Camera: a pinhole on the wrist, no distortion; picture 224 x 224 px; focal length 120.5 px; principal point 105.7 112.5 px. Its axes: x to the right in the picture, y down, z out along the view. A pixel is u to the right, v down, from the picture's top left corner.
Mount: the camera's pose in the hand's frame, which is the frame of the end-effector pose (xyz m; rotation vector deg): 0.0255 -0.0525 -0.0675 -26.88 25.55 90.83
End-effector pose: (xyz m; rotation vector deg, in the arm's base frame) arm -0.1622 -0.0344 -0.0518 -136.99 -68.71 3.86
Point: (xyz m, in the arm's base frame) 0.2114 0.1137 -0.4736
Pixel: 132 54
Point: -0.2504 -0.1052 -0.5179
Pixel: 91 157
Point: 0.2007 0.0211 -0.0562
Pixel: outside the picture
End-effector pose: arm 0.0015 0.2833 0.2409 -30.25 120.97 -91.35
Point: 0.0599 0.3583 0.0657
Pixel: 201 160
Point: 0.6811 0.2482 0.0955
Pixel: outside the picture
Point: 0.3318 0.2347 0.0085
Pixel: 115 177
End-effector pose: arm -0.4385 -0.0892 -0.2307 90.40 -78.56 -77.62
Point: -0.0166 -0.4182 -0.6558
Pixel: behind the camera
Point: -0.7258 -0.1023 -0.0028
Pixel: 146 122
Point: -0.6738 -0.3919 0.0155
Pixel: 184 37
